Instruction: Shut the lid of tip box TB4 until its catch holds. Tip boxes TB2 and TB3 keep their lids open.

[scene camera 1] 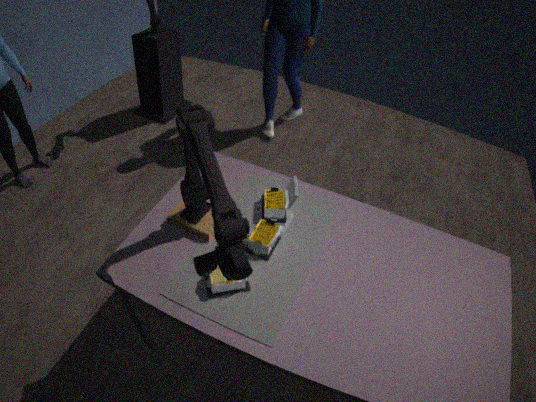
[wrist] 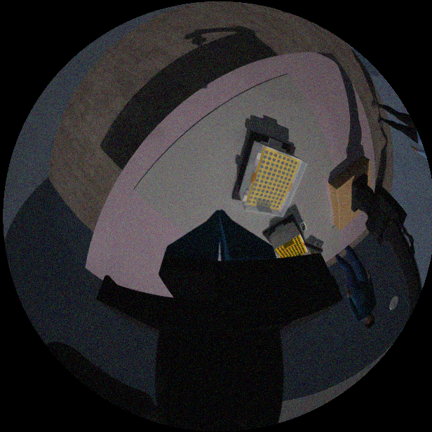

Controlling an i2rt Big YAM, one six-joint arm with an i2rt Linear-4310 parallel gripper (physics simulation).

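Where they show: gripper, between the fingertips: (scene camera 1: 231, 278); arm's base, origin of its link: (scene camera 1: 196, 211).
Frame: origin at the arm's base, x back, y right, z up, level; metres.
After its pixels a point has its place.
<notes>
The tip box nearest the front (scene camera 1: 227, 287) @(z -0.006, x -0.303, y 0.245 m) (wrist: 275, 179) has its clear lid lying down over pale yellow tips; its label is not readable, but it is the box with a lowered lid, so it fits TB4. Whether its catch holds cannot be seen. My gripper (scene camera 1: 237, 270) @(z 0.143, x -0.350, y 0.288 m) (wrist: 219, 215) is shut and empty; it hangs over this box in the scene view, which hides part of it. The middle tip box (scene camera 1: 265, 233) @(z 0.018, x -0.311, y -0.029 m) (wrist: 292, 247) and the far tip box (scene camera 1: 275, 200) @(z 0.018, x -0.262, y -0.213 m) show bright yellow tips and stand with lids open. The far box's raised lid (scene camera 1: 295, 186) @(z 0.106, x -0.331, y -0.244 m) is upright.
The boxes stand on a grey-green mat (scene camera 1: 295, 280) @(z -0.039, x -0.495, y 0.076 m) (wrist: 200, 150) on a pinkish table (scene camera 1: 400, 280) @(z -0.042, x -0.874, y -0.119 m) (wrist: 130, 225). The middle and far boxes stand close together. The arm's wooden base block (scene camera 1: 203, 229) @(z 0.000, x -0.082, y 0.065 m) (wrist: 342, 205) is left of them in the scene view. A person (scene camera 1: 285, 65) stands beyond the table.
</notes>
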